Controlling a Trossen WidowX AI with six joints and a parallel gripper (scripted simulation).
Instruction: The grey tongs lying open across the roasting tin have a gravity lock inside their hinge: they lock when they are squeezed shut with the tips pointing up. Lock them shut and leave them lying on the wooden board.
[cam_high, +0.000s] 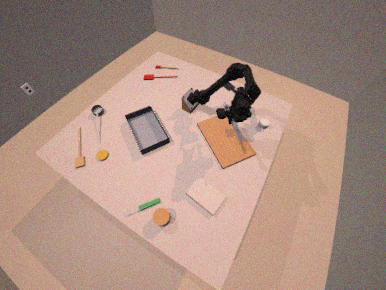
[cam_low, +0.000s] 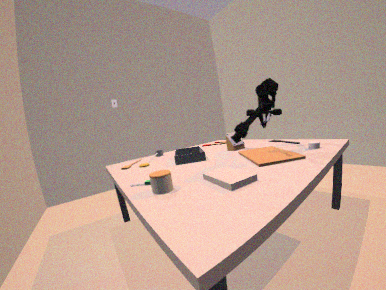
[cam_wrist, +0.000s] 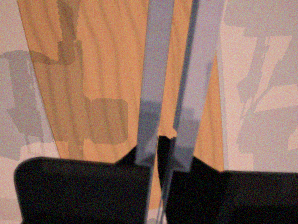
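Now: gripper tip 15 cm above the wooden board. Also, from my gripper tip: roasting tin: 48 cm to the right, 18 cm ahead, 13 cm below; green-handled tool: 60 cm ahead, 23 cm to the right, 15 cm below; white block: 39 cm ahead, 14 cm below, 4 cm to the left.
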